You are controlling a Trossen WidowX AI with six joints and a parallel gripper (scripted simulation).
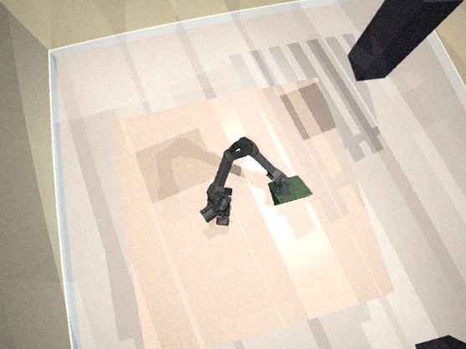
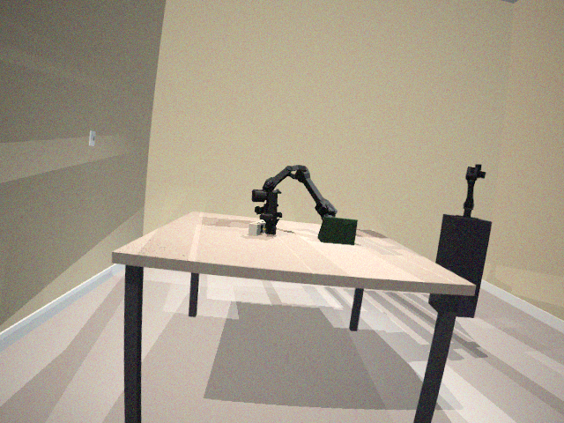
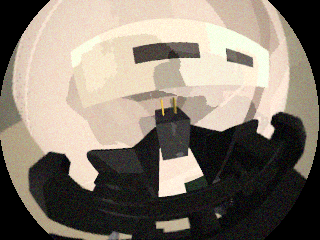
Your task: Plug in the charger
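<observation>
The dark charger lies 2 cm ahead of my gripper tip and 1 cm above it.
</observation>
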